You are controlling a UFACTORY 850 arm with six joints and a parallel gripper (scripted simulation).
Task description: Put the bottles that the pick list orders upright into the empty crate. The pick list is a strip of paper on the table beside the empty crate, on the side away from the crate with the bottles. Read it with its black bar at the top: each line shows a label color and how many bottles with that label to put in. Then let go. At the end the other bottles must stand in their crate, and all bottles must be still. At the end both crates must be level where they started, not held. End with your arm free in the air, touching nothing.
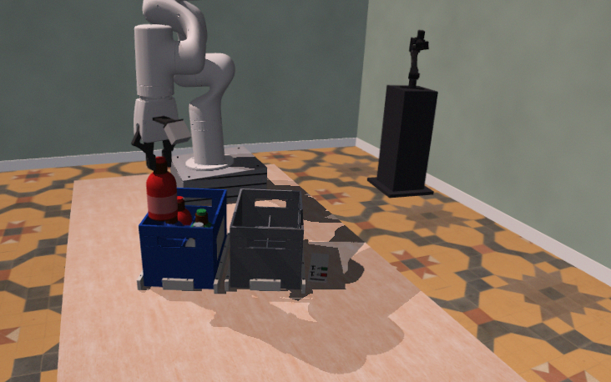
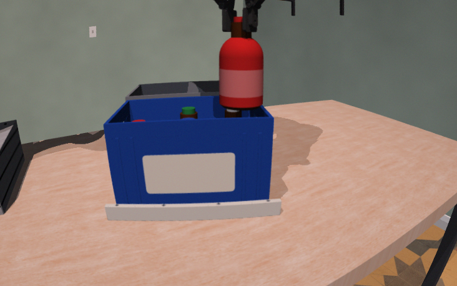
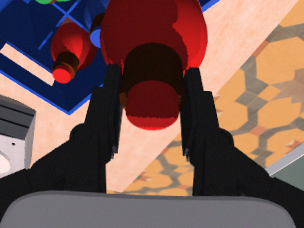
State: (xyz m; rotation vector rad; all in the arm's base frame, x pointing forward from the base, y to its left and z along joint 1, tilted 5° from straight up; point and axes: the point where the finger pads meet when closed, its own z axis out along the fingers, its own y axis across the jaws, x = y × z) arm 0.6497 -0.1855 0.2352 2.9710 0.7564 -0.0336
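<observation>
Right now my hand is 70 mm above the red-label bottle. The rest, counted from my hand: white-cap bottle (240 mm below, 90 mm to the left, 30 mm ahead); then blue crate (250 mm below, 70 mm to the left, 70 mm behind); then blue-capped bottle (240 mm below, 80 mm behind, 20 mm to the left).
</observation>
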